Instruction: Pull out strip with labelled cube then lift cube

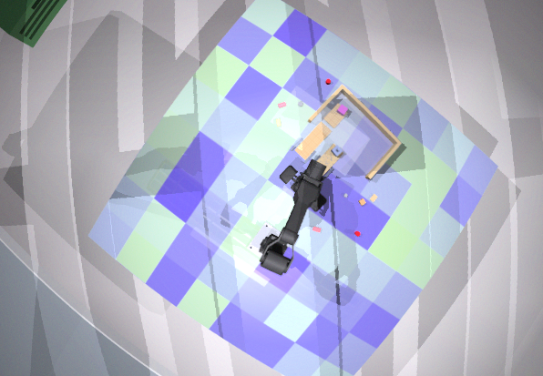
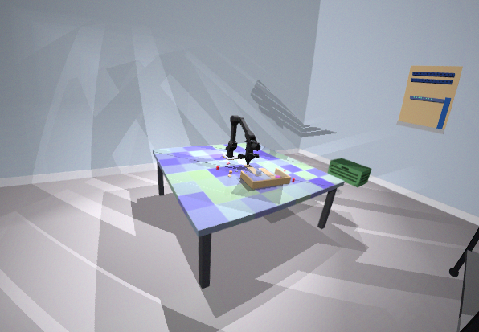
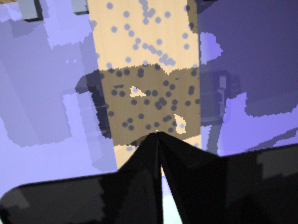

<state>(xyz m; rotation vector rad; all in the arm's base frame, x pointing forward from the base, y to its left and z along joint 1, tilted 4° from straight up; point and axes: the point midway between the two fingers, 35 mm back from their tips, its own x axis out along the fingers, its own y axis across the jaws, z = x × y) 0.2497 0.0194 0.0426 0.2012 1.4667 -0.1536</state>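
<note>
My gripper tip is 18 cm short of the strip and 5 cm to the right of it.
</note>
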